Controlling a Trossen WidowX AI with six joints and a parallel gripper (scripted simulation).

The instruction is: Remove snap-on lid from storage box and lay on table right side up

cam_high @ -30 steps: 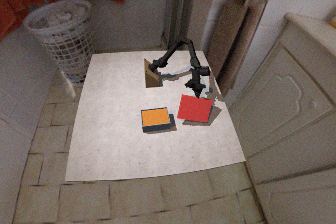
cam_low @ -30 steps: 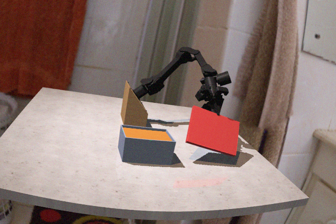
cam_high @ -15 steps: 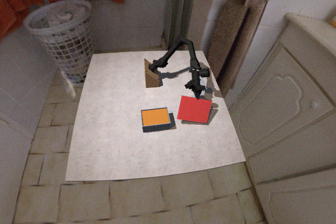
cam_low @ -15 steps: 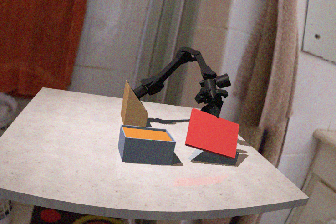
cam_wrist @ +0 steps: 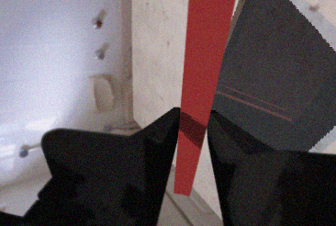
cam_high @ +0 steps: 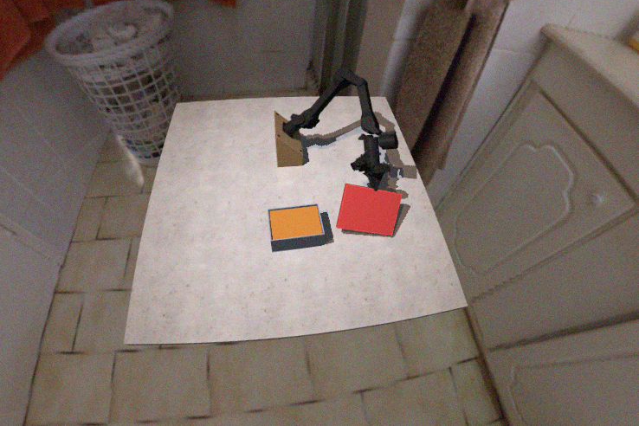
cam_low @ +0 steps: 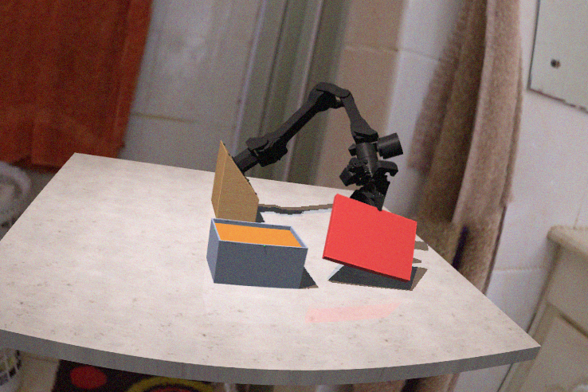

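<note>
The red lid lies 60 mm ahead of my gripper tip, 20 mm to the right of it and 50 mm below it. Also, from my gripper tip: blue-grey storage box 110 mm ahead, 310 mm to the right, 110 mm below.
</note>
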